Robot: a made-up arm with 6 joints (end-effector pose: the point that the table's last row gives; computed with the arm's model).
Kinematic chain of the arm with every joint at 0, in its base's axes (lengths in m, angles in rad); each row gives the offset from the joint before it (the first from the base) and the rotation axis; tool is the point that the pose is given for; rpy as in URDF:
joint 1: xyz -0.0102 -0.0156 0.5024 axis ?
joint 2: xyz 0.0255 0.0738 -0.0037 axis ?
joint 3: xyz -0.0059 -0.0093 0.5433 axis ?
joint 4: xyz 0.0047 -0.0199 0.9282 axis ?
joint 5: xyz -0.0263 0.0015 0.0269 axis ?
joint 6: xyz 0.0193 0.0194 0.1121 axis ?
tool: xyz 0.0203 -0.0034 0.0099 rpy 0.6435 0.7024 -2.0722
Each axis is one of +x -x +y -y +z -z.
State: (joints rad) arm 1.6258 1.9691 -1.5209 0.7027 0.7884 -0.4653
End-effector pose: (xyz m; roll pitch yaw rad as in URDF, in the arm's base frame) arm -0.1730 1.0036 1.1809 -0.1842 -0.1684 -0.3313
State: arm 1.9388 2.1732 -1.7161 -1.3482 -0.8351 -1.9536
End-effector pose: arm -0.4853 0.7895 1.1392 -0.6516 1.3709 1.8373
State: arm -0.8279 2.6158 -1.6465 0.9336 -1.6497 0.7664
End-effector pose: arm 0.6577 -0.8275 0.6789 2.1772 0.7139 -0.7395
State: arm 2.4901 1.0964 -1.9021 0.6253 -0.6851 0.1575
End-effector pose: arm 0.2289 -0.2217 1.4487 2.0234 0.0334 2.0118
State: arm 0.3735 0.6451 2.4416 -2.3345 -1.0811 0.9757
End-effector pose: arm 0.2237 0.1891 -0.1103 -1.5920 -0.0510 0.3128
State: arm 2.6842 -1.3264 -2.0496 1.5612 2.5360 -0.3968
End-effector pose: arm 0.2375 -0.2018 -0.1855 1.2536 1.2797 -0.8832
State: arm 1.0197 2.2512 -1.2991 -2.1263 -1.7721 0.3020
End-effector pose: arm 0.5333 1.1796 0.6375 2.2688 -0.9137 -1.8416
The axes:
joint 1: +z
joint 2: +y
joint 3: +y
joint 4: +z
joint 5: +y
joint 6: +z

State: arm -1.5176 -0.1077 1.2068 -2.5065 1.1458 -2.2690
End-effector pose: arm 0.0211 -0.8416 1.5473 1.3536 1.0892 -1.8605
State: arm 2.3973 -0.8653 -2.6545 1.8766 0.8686 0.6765
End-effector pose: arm -0.1133 -0.0865 -0.0686 2.7818 -0.1730 -0.5789
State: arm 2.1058 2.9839 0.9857 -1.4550 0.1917 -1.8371
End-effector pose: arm 0.3037 -0.6187 -0.7568 -1.3018 -0.7610 -2.7252
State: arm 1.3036 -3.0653 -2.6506 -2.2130 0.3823 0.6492
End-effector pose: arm 0.1523 0.5140 0.8474 0.5614 0.2631 -2.4588
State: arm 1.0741 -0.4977 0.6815 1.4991 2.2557 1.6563
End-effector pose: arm -0.1544 -0.0668 1.8264 -2.3580 0.1746 -0.2798
